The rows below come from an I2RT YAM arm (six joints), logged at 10 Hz.
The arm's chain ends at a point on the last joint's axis. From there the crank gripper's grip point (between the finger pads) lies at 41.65 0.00 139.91 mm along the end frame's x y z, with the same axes.
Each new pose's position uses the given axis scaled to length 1; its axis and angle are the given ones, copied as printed.
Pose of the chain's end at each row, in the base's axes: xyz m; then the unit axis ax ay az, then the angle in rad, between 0 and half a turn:
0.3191, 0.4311, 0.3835, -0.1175, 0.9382, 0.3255, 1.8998
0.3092, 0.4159, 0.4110, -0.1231, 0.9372, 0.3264, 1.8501
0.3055, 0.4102, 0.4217, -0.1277, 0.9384, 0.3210, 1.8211
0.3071, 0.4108, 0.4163, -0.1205, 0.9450, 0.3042, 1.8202
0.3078, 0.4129, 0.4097, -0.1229, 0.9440, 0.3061, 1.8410
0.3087, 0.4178, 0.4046, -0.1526, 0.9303, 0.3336, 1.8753
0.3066, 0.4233, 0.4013, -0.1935, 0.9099, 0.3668, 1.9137
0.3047, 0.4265, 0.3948, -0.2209, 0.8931, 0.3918, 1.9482
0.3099, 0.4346, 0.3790, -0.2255, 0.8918, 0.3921, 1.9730
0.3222, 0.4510, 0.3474, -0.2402, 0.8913, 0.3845, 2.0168
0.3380, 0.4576, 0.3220, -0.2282, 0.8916, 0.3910, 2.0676
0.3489, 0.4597, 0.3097, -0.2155, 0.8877, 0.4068, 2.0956
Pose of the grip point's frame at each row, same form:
0.4235, 0.5099, 0.3188, -0.1175, 0.9382, 0.3255, 1.8998
0.4174, 0.4940, 0.3518, -0.1231, 0.9372, 0.3264, 1.8501
0.4161, 0.4868, 0.3650, -0.1277, 0.9384, 0.3210, 1.8211
0.4193, 0.4836, 0.3579, -0.1205, 0.9450, 0.3042, 1.8202
0.4181, 0.4869, 0.3491, -0.1229, 0.9440, 0.3061, 1.8410
0.4124, 0.5002, 0.3432, -0.1526, 0.9303, 0.3336, 1.8753
0.4013, 0.5158, 0.3398, -0.1935, 0.9099, 0.3668, 1.9137
0.3917, 0.5262, 0.3331, -0.2209, 0.8931, 0.3918, 1.9482
0.3941, 0.5351, 0.3149, -0.2255, 0.8918, 0.3921, 1.9730
0.4017, 0.5516, 0.2777, -0.2402, 0.8913, 0.3845, 2.0168
0.4126, 0.5595, 0.2488, -0.2282, 0.8916, 0.3910, 2.0676
0.4200, 0.5643, 0.2369, -0.2155, 0.8877, 0.4068, 2.0956

